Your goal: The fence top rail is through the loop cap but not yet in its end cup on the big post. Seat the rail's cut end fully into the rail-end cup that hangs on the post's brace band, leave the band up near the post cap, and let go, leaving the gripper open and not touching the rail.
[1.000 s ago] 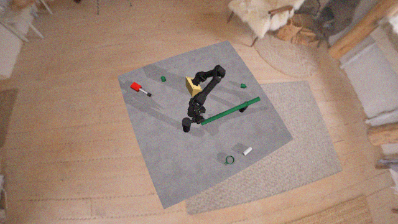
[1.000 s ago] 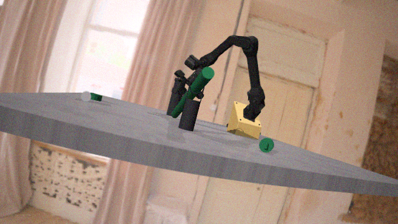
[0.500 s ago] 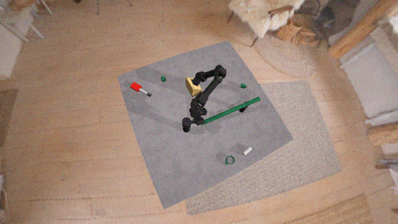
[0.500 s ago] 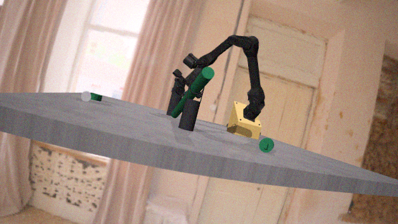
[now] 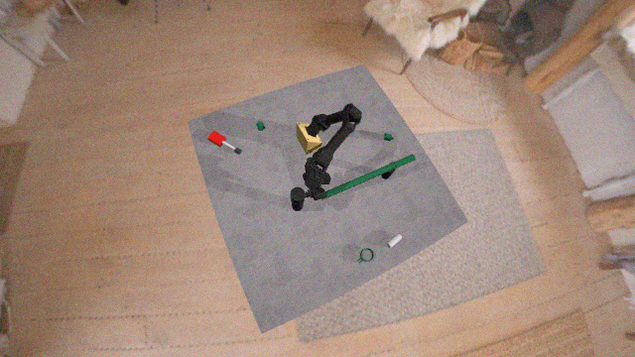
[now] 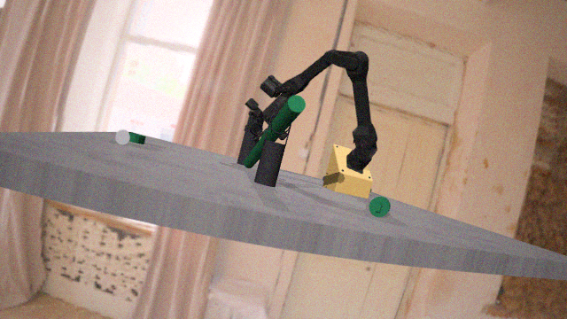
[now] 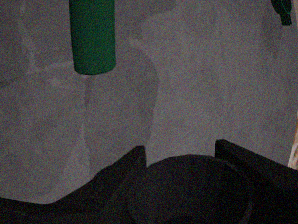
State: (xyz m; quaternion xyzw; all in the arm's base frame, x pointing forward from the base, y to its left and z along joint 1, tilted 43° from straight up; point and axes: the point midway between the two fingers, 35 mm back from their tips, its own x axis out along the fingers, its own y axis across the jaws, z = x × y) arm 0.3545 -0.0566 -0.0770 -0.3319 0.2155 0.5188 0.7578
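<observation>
My gripper tip is now 20 mm past the rail-end cup, 30 mm to the left of it and 30 mm below it. The rest, counted from my gripper tip: loop cap: 30 mm behind, 450 mm to the left; then white cylinder: 340 mm ahead, 330 mm to the left, 90 mm below; then red-handled tool: 490 mm behind, 380 mm to the right, 90 mm below.
</observation>
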